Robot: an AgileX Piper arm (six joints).
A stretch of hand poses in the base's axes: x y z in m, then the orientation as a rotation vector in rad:
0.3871, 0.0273, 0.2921, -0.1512, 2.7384, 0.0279
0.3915, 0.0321, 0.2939, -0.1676, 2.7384, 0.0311
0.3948, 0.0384, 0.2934, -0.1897, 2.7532, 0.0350
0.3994, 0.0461, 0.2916, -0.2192, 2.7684, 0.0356
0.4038, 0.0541, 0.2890, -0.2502, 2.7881, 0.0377
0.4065, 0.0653, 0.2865, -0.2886, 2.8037, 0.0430
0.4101, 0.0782, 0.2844, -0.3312, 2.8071, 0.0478
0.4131, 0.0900, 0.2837, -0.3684, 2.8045, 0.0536
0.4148, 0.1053, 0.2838, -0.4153, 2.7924, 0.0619
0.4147, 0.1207, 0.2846, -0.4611, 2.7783, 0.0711
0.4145, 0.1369, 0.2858, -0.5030, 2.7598, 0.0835
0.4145, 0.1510, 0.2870, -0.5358, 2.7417, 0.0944
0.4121, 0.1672, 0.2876, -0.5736, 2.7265, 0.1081
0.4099, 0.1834, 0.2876, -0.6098, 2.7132, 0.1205
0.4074, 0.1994, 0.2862, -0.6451, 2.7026, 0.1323
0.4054, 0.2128, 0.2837, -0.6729, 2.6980, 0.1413
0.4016, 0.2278, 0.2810, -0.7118, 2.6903, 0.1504
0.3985, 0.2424, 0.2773, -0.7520, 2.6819, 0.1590
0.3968, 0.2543, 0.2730, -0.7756, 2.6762, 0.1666
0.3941, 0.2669, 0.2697, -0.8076, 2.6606, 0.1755
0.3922, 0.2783, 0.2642, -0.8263, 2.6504, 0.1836
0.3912, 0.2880, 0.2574, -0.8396, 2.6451, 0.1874
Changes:
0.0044, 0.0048, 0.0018, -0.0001, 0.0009, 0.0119
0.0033, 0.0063, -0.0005, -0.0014, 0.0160, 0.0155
0.0046, 0.0077, -0.0018, -0.0047, 0.0168, 0.0200
0.0044, 0.0080, -0.0026, -0.0042, 0.0217, 0.0208
0.0027, 0.0112, -0.0025, -0.0026, 0.0187, 0.0263
0.0036, 0.0129, -0.0021, -0.0023, 0.0075, 0.0296
0.0030, 0.0118, -0.0007, -0.0003, 0.0016, 0.0264
0.0017, 0.0153, 0.0001, 0.0014, -0.0059, 0.0340
-0.0001, 0.0154, 0.0008, 0.0023, -0.0071, 0.0337
-0.0002, 0.0162, 0.0012, 0.0056, -0.0108, 0.0319
0.0000, 0.0141, 0.0012, 0.0058, -0.0113, 0.0257
-0.0024, 0.0162, 0.0006, 0.0063, -0.0068, 0.0293
-0.0022, 0.0162, 0.0000, 0.0052, -0.0050, 0.0279
-0.0025, 0.0160, -0.0014, 0.0042, -0.0021, 0.0270
-0.0020, 0.0134, -0.0025, 0.0022, 0.0021, 0.0208
-0.0038, 0.0150, -0.0027, 0.0009, 0.0015, 0.0288
-0.0031, 0.0146, -0.0037, 0.0004, 0.0015, 0.0297
-0.0017, 0.0119, -0.0043, 0.0020, 0.0010, 0.0178
-0.0027, 0.0126, -0.0033, 0.0039, -0.0060, 0.0252
-0.0019, 0.0114, -0.0055, 0.0044, -0.0036, 0.0153
-0.0010, 0.0097, -0.0068, 0.0013, -0.0012, 0.0103

